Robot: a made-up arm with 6 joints. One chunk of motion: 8 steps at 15 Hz.
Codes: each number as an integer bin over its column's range. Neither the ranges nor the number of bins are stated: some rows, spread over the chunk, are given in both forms.
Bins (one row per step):
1: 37 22 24 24 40 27
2: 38 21 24 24 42 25
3: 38 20 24 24 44 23
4: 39 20 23 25 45 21
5: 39 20 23 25 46 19
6: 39 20 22 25 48 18
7: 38 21 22 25 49 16
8: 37 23 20 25 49 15
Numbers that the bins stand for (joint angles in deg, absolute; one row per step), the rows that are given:
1: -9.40 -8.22 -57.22 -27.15 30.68 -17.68
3: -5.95 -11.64 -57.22 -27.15 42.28 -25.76
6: -2.51 -11.64 -66.82 -22.00 53.89 -35.85
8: -9.40 -6.51 -76.43 -22.00 56.79 -41.91
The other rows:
2: -5.95 -9.93 -57.22 -27.15 36.48 -21.72
4: -2.51 -11.64 -62.02 -22.00 45.18 -29.80
5: -2.51 -11.64 -62.02 -22.00 48.09 -33.84
7: -5.95 -9.93 -66.82 -22.00 56.79 -39.89

